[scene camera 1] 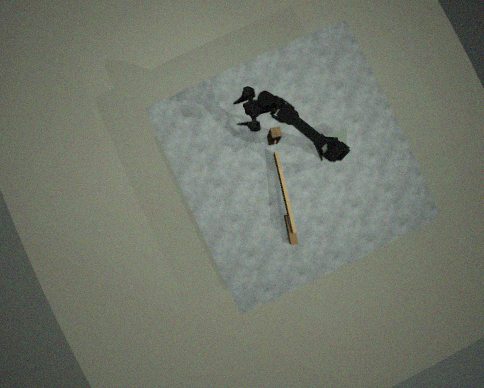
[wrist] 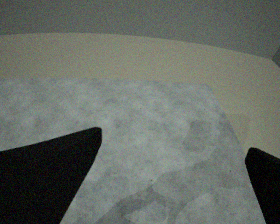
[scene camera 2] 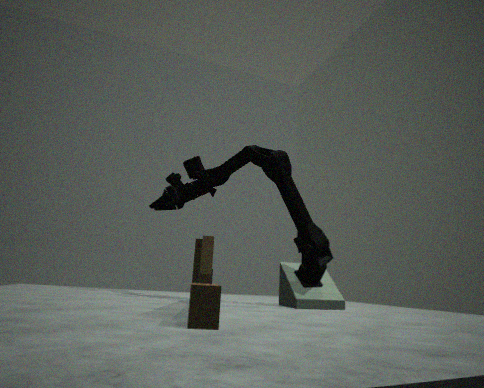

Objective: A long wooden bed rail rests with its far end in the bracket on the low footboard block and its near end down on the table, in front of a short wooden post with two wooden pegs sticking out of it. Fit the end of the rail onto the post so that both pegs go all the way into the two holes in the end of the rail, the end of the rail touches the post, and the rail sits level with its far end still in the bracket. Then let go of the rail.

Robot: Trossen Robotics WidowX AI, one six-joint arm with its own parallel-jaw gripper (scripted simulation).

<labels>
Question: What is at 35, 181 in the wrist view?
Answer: The gripper.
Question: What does the gripper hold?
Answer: Nothing.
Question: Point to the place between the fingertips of the gripper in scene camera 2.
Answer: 152, 208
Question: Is the gripper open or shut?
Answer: Open.
</labels>
